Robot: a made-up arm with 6 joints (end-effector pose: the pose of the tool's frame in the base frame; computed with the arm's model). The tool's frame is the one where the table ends.
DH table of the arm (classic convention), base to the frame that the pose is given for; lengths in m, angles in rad. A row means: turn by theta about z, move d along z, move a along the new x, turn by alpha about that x. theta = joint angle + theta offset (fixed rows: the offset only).
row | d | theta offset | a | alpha
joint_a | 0.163 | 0 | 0 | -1.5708
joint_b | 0 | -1.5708 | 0.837 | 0
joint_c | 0.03 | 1.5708 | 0 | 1.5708
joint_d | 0.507 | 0 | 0 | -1.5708
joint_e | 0 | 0 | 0 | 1.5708
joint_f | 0.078 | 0 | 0 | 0
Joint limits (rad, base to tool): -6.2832..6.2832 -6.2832..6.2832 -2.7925..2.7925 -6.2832..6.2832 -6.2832..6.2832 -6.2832..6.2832
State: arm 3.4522 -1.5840 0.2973 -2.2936 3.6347 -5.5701
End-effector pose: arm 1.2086 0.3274 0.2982 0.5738 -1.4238 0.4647
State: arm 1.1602 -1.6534 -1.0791 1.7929 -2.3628 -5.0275
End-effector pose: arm -0.3876 -0.9490 -0.3155 0.3311 0.7077 0.4369
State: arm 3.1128 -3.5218 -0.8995 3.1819 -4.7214 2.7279
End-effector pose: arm -0.8198 -0.0033 -0.6853 -0.4163 -0.0249 2.6662
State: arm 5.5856 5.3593 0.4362 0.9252 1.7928 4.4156
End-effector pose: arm -0.5985 0.6201 1.1217 -1.6291 0.5848 -1.6050
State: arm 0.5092 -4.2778 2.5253 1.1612 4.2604 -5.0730
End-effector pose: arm 0.2779 0.1158 -0.3024 0.4751 1.8022 -0.3676
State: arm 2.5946 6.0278 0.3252 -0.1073 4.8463 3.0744
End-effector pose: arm 0.1953 -0.1638 1.4944 0.4090 1.3316 -0.5983
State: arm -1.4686 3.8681 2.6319 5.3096 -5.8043 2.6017
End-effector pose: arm -0.0418 0.4102 0.0957 0.4922 -0.3856 0.1111
